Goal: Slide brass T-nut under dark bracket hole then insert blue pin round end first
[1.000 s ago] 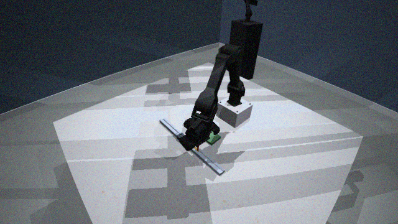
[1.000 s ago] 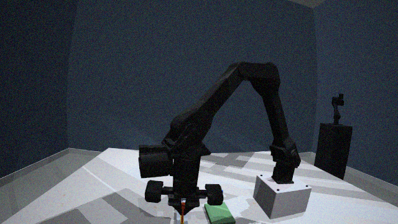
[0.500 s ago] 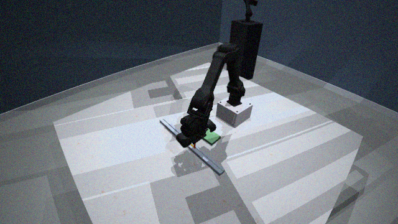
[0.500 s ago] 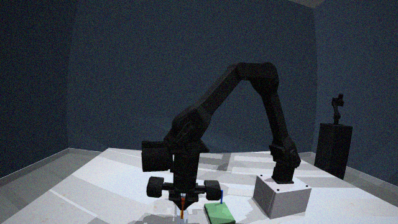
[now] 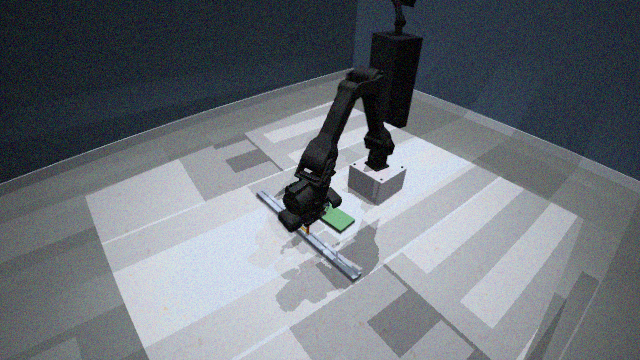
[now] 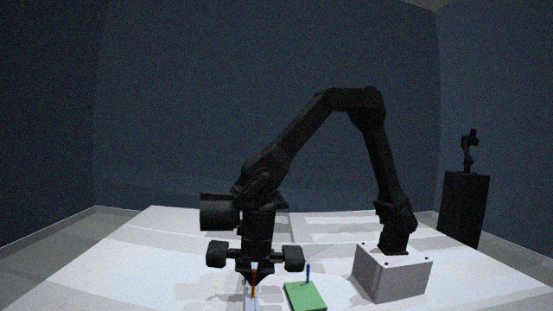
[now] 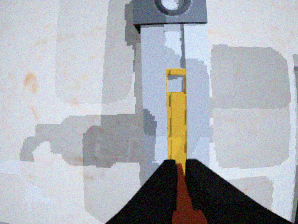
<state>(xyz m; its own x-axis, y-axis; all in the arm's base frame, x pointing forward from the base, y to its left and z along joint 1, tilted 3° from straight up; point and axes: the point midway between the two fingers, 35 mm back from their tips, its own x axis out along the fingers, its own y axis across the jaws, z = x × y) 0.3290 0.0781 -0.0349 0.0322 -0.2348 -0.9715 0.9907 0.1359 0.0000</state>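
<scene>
My gripper tip is now 1 cm short of the aluminum rail, 5 cm to the left of it and 3 cm above it. Also, from my gripper tip: blue pin (12 cm behind, 6 cm to the right, 1 cm below); green tray (12 cm behind, 4 cm to the right, 3 cm below); brass T-nut (2 cm to the right, 1 cm above).
</scene>
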